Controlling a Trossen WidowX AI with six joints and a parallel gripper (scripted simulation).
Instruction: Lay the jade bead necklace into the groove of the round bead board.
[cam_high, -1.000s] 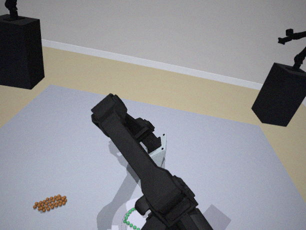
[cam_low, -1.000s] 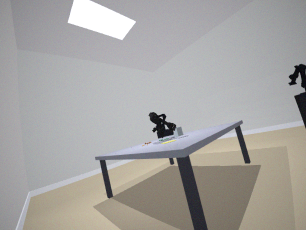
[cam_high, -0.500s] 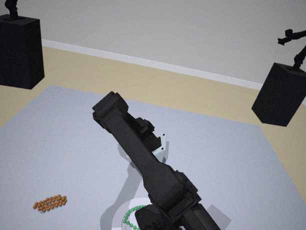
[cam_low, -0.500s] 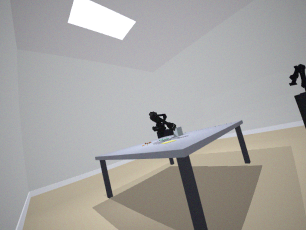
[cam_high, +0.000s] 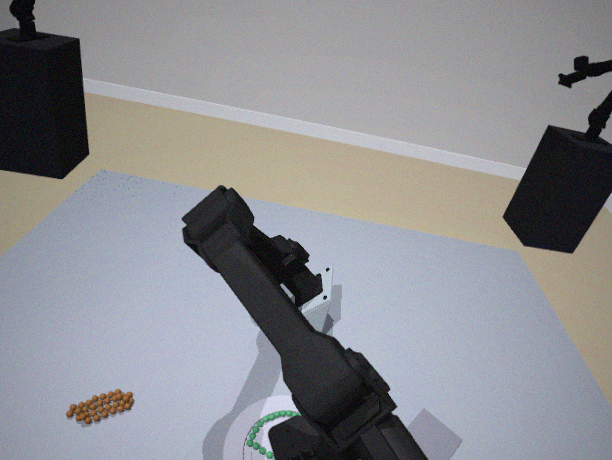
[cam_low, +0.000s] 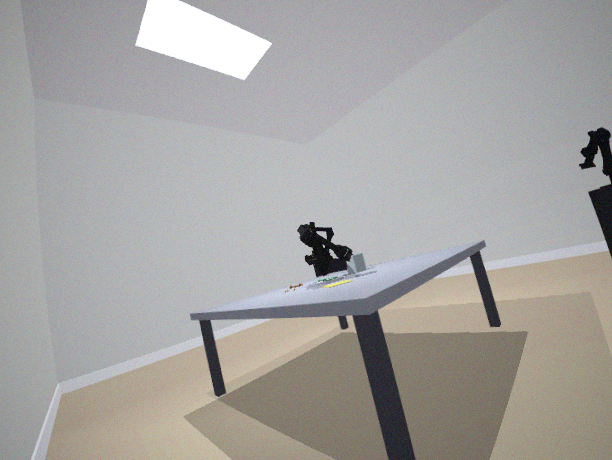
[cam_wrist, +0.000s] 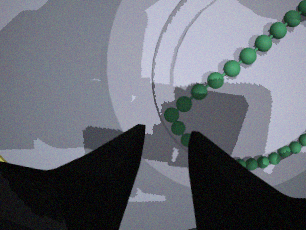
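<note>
Now: gripper tip 5 cm past the round bead board, 4 cm to the left of it and 3 cm above it. From my gripper tip the other things lie so: yellow strip (18 cm to the left, 15 cm ahead, 4 cm below); then flat grey square (19 cm to the left, 10 cm behind, 4 cm below).
</note>
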